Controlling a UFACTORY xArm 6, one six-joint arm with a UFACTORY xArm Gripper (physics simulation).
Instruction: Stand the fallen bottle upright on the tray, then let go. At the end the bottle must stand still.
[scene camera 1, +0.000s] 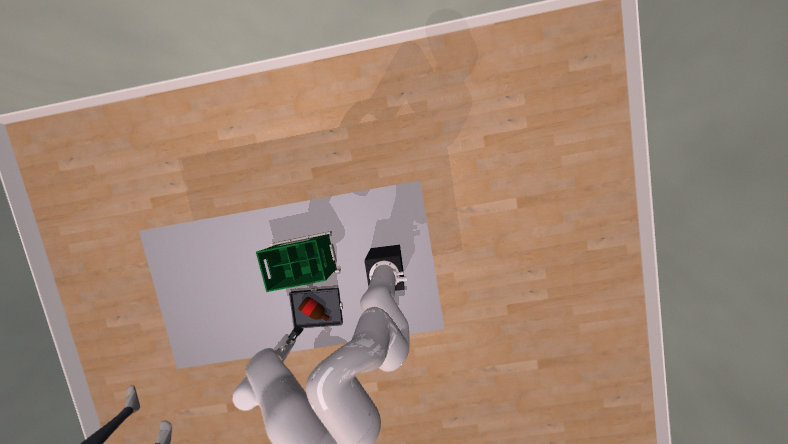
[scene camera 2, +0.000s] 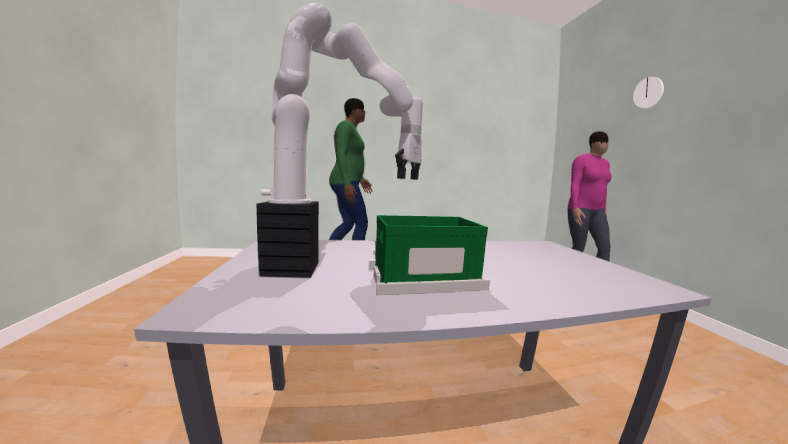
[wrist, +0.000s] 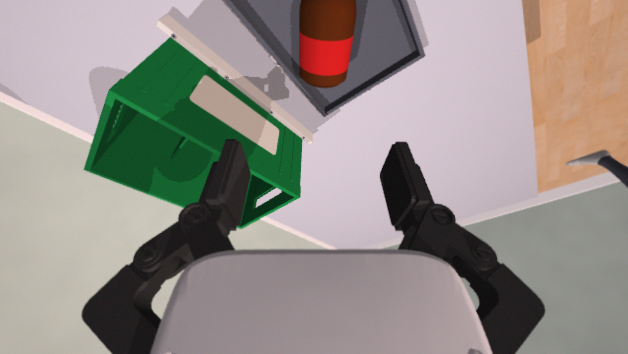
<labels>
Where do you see a rail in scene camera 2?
395, 288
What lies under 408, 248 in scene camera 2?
A green crate.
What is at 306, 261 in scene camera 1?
A green crate.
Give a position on a dark grey tray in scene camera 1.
At 329, 298
</labels>
